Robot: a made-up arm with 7 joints. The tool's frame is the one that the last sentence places.
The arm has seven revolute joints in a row. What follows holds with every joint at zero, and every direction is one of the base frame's.
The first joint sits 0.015 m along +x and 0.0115 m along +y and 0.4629 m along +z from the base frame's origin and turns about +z.
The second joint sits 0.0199 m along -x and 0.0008 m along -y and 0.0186 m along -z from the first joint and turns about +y.
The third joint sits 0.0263 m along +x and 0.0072 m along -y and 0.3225 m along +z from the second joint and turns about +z.
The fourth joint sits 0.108 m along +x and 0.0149 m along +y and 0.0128 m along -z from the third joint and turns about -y.
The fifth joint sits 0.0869 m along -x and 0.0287 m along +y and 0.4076 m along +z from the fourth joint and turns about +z.
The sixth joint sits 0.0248 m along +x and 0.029 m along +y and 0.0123 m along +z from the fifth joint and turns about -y.
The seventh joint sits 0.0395 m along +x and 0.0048 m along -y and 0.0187 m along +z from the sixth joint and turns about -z.
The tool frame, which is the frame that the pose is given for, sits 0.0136 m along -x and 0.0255 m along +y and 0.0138 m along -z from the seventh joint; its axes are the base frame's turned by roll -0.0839, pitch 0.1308 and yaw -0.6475 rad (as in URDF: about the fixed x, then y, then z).
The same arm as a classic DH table. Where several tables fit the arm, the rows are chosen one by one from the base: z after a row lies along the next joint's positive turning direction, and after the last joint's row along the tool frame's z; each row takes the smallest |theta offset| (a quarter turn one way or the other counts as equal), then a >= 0, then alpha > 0; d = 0 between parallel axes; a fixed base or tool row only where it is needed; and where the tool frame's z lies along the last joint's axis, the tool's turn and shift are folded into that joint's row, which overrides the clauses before.
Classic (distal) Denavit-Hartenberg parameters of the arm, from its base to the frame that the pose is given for. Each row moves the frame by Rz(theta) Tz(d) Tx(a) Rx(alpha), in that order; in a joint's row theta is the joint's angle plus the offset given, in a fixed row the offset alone. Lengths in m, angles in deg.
base (fixed): d 0.0000, theta offset 37.48, a 0.0189, alpha 0.00
joint 1: d 0.4443, theta offset -37.48, a -0.0199, alpha -90.00
joint 2: d -0.0080, theta offset 0.00, a 0.0263, alpha 90.00
joint 3: d 0.3097, theta offset 0.00, a 0.1080, alpha 90.00
joint 4: d -0.0436, theta offset 0.00, a -0.0869, alpha -90.00
joint 5: d 0.4199, theta offset 0.00, a 0.0248, alpha 90.00
joint 6: d -0.0242, theta offset 0.00, a 0.0395, alpha 90.00
joint 7: d -0.1037, theta offset -85.71, a 0.0244, alpha -171.10
tool (fixed): d -0.1000, theta offset -122.50, a 0.0000, alpha 0.00

